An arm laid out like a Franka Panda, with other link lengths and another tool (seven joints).
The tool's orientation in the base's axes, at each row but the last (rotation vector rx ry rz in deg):
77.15, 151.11, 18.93
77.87, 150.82, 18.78
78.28, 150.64, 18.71
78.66, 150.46, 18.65
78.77, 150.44, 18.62
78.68, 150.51, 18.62
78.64, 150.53, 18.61
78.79, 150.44, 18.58
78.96, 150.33, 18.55
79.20, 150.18, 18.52
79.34, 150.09, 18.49
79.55, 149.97, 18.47
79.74, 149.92, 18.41
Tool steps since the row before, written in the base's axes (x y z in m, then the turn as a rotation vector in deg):
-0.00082, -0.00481, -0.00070, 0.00, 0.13, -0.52
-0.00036, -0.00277, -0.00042, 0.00, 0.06, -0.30
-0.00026, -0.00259, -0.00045, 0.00, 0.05, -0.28
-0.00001, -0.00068, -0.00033, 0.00, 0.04, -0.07
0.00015, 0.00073, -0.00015, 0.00, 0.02, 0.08
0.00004, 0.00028, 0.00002, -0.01, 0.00, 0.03
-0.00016, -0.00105, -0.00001, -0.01, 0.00, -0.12
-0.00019, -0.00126, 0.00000, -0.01, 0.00, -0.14
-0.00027, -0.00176, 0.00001, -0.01, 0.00, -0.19
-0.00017, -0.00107, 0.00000, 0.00, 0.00, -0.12
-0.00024, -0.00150, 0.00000, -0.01, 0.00, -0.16
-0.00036, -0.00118, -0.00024, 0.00, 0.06, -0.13
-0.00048, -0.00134, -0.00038, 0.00, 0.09, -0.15
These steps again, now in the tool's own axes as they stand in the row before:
-0.00340, -0.00357, -0.00011, 0.13, -0.07, 0.52
-0.00204, -0.00195, -0.00001, 0.06, -0.05, 0.30
-0.00196, -0.00177, 0.00006, 0.05, -0.05, 0.28
-0.00054, -0.00047, 0.00024, 0.04, 0.00, 0.07
0.00052, 0.00048, 0.00027, 0.01, 0.03, -0.07
0.00021, 0.00019, 0.00002, 0.00, 0.00, -0.03
-0.00077, -0.00071, -0.00015, 0.01, -0.04, 0.11
-0.00093, -0.00085, -0.00019, 0.01, -0.04, 0.13
-0.00130, -0.00118, -0.00028, 0.01, -0.06, 0.18
-0.00079, -0.00072, -0.00016, 0.00, -0.03, 0.12
-0.00111, -0.00101, -0.00023, 0.01, -0.05, 0.15
-0.00077, -0.00099, 0.00001, 0.06, 0.00, 0.13
-0.00083, -0.00121, 0.00010, 0.08, 0.01, 0.15

